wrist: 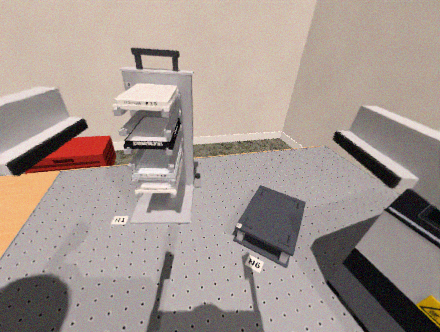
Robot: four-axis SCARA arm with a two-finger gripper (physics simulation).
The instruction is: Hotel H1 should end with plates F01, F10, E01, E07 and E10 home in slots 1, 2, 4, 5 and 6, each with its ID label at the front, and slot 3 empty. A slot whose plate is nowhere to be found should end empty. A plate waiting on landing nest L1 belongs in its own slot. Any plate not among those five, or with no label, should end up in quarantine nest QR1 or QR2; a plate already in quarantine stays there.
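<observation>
Hotel H1 (186, 125) is a grey upright rack with a black handle, left of centre. Its top level holds a white plate (147, 96) with a blurred front label that may end in 10. Below it, apart from it, is a black-framed plate (151, 135) with a light front label. Lower down sit a pale plate (152, 173) with a small front label and a whitish plate (155, 187) close beneath it; their labels are unreadable. Exact slot numbers are hard to tell. L1, QR1 and QR2 do not show. My gripper (215, 115) is open and empty, fingers at both sides of the view.
A dark low nest (272, 220) stands right of the hotel behind tag N6 (254, 263). A grey and black machine (387, 245) with a yellow warning sticker is at the right edge. A red box (80, 152) is behind the table at left. The perforated deck (95, 250) carries shadows.
</observation>
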